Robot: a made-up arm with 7 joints.
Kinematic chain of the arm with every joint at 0, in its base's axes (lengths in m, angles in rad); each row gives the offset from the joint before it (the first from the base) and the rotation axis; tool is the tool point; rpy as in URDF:
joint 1: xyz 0 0 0.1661 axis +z
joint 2: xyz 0 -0.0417 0.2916 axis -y
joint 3: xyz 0 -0.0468 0.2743 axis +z
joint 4: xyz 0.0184 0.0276 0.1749 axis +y
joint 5: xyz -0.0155 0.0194 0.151 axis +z
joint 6: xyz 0 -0.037 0.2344 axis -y
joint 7: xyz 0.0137 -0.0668 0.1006 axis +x
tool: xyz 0 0 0 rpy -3.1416 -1.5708 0
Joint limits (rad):
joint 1: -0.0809..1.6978
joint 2: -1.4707..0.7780
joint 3: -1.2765..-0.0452
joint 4: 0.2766..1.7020
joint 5: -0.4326..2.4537
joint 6: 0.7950..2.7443
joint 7: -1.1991..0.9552
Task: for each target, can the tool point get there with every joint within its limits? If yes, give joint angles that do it. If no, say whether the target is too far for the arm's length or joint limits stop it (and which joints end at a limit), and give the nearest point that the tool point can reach.
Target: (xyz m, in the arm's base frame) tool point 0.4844 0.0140 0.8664
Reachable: yes | joints 1.1231 -0.3066 -1.1439 1.3655 1.2720 2.3521 -0.1539
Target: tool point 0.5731 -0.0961 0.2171
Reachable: yes | joints 0.2258 -1.2840 -0.1648 1.3884 1.4139 1.8159 -0.7039
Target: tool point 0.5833 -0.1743 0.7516
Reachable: yes | joints 0.4185 -0.6219 -0.7811 1.2499 1.2396 2.1205 -0.9239
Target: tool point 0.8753 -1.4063 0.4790
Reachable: no: too far | nearest point 0.6002 -0.5861 0.4716 | short by 0.865 m
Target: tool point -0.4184 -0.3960 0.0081
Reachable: no: joint limits stop it (at a limit: joint 1, joint 2, joint 4) | nearest point 0.2718 -0.3846 0.1582 | short by 0.706 m
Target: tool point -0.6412 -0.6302 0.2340
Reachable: no: joint limits stop it (at a limit: joint 1, joint 2, joint 3, joint 4) | nearest point -0.2913 -0.4787 0.7495 | short by 0.641 m
